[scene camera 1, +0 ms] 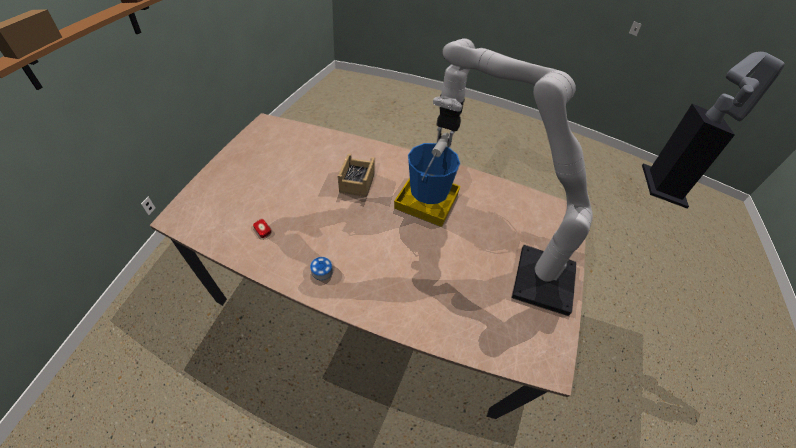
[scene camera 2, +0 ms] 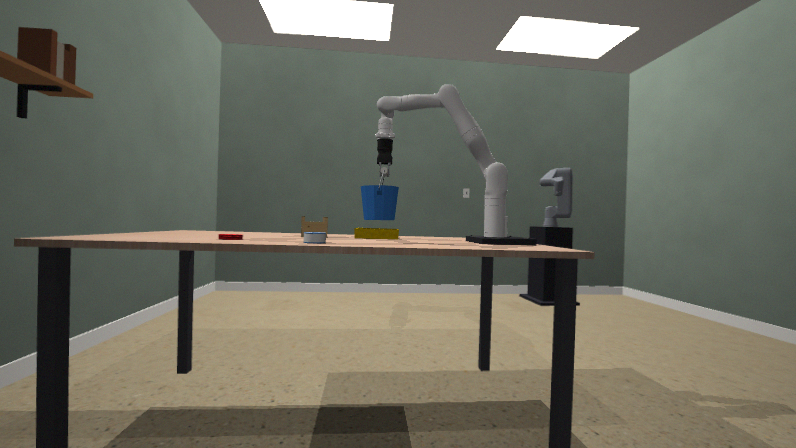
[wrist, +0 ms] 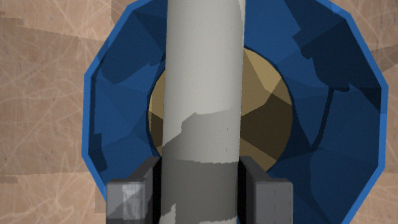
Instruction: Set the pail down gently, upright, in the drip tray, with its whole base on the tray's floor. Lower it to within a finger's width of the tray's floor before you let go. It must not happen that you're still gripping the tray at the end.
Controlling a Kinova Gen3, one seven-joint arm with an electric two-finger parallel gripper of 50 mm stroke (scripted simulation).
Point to a blue pail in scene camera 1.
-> At 434,188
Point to a yellow drip tray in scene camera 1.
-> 410,205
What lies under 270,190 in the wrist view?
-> My gripper.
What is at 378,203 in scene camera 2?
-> A blue pail.
